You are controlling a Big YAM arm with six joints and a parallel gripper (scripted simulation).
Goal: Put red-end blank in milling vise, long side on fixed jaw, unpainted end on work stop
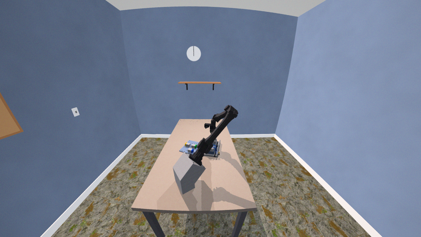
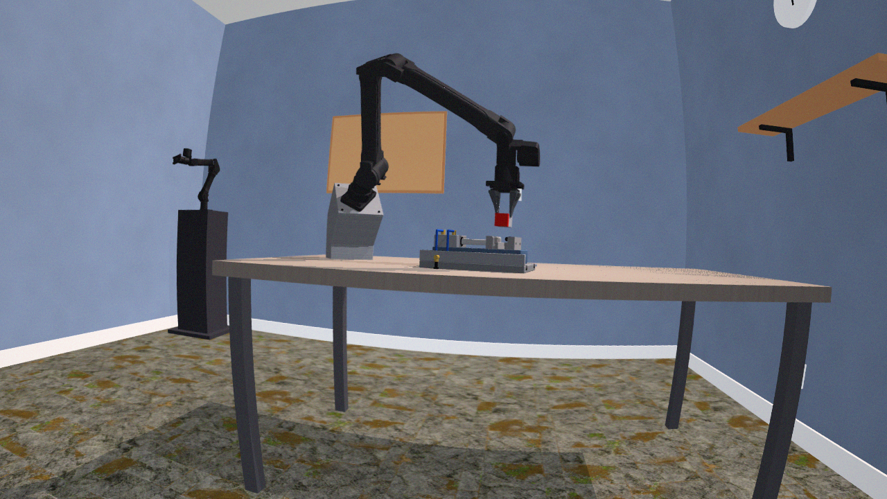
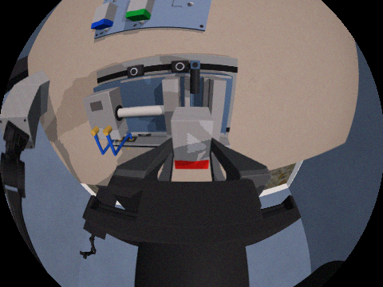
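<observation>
Now: the work stop 20 mm ahead of my hand, 50 mm to the left of it and 70 mm below it. From my hand the other things lie so: green-ended blank 30 mm behind, 240 mm to the left, 140 mm below; blue plate 10 mm behind, 280 mm to the left, 160 mm below; vise 60 mm behind, 30 mm to the left, 120 mm below.
</observation>
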